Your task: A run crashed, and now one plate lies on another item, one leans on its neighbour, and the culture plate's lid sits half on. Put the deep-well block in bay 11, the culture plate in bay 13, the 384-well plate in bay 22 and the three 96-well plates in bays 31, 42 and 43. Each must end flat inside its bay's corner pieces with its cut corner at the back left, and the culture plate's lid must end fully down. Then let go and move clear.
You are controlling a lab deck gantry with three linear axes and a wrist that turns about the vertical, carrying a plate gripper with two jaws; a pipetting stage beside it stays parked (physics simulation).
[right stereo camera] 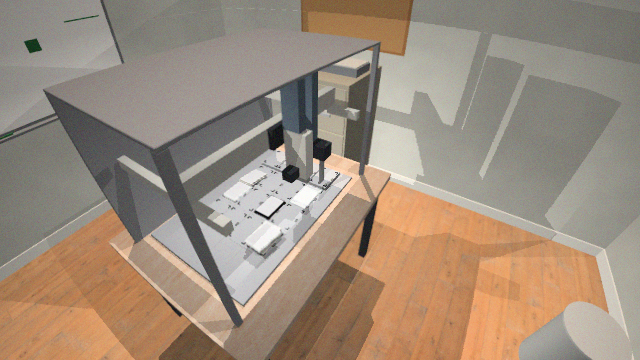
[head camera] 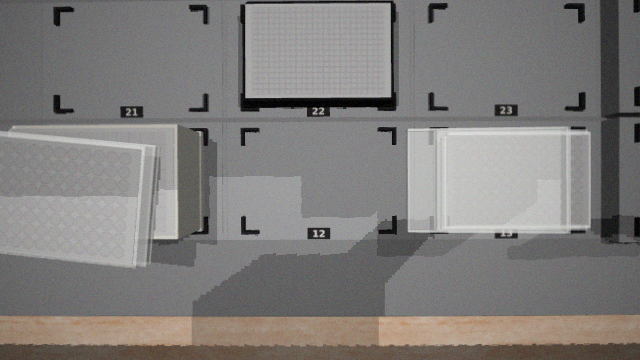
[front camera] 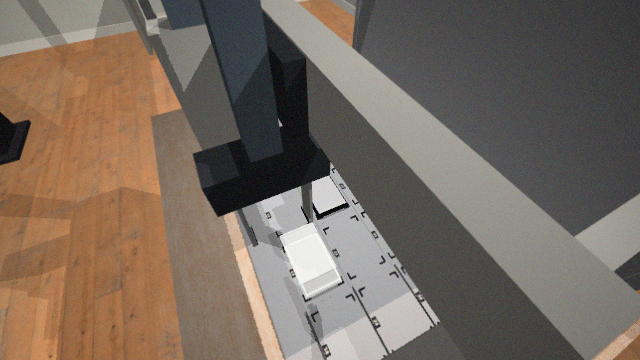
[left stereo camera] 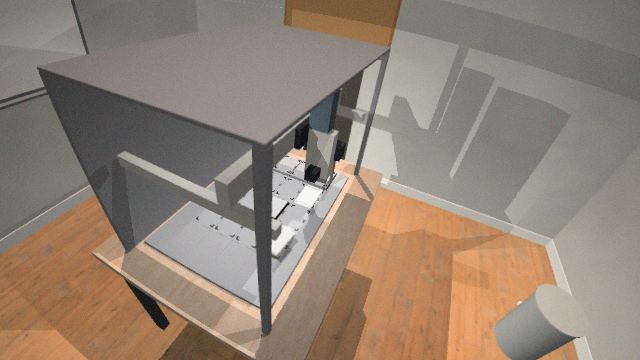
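Seen in the pictures: gripper, fingertip midpoint: [right stereo camera: 311, 177] [front camera: 280, 226]; robot's base, origin of the base link: [right stereo camera: 263, 255] [left stereo camera: 278, 258].
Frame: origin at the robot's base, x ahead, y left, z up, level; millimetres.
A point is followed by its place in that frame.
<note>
My gripper [front camera: 282, 232] @(x 360, y 0, z 158 mm) is open over the deck, with its two jaws apart and nothing seen between them. A 96-well plate [head camera: 70, 200] @(x 61, y 31, z 56 mm) lies skewed on the deep-well block [head camera: 190, 182] @(x 126, y 42, z 22 mm) at bay 11. The culture plate [head camera: 580, 180] @(x 444, y 43, z 14 mm) is at bay 13. Its clear lid [head camera: 421, 180] @(x 312, y 43, z 15 mm) is shifted left, leaving the plate's right edge uncovered. The white-topped, black-edged 384-well plate [head camera: 318, 50] @(x 228, y 150, z 14 mm) [front camera: 328, 196] @(x 251, y 156, z 14 mm) [right stereo camera: 270, 206] @(x 224, y 143, z 15 mm) is at bay 22. In the right stereo view, two 96-well plates [right stereo camera: 237, 192] @(x 212, y 350, z 14 mm) [right stereo camera: 253, 177] @(x 340, y 355, z 22 mm) sit close together in the back row; their tilt is too small to read. Cut corners are unclear.
The grey pipetting stage [right stereo camera: 297, 150] stands beside the gripper in the right stereo view. Bay corner pieces [head camera: 250, 135] @(x 169, y 83, z 0 mm) surround bay 12. The enclosure has dark posts [left stereo camera: 263, 240] @(x -271, y -111, z 478 mm) [right stereo camera: 197, 240] @(x -265, y -116, z 456 mm), and light gantry beams [left stereo camera: 175, 182] @(x -175, y 238, z 400 mm) cross over the deck.
</note>
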